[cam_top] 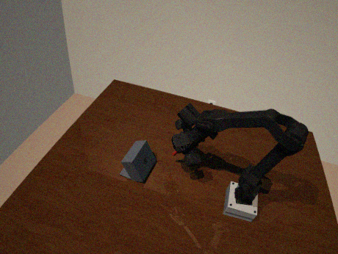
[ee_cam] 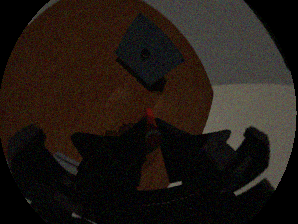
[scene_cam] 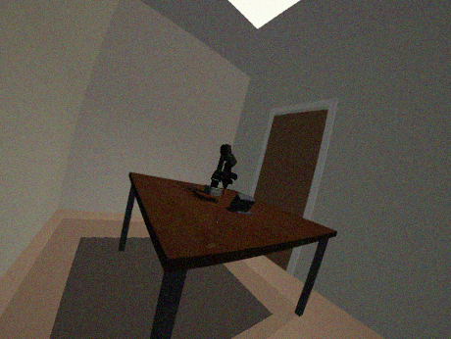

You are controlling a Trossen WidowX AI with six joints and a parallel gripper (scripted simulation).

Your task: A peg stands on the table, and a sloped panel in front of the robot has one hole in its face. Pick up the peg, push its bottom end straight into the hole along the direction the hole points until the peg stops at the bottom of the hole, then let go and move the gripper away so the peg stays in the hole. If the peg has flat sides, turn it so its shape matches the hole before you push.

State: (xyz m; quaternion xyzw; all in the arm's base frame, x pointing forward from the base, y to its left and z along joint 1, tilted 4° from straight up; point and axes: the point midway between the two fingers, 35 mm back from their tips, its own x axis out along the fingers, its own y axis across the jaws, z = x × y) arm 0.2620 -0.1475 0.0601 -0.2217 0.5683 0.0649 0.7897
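Right now the grey sloped panel is 150 mm ahead of my gripper tip, 50 mm below it and 40 mm to the left of it.
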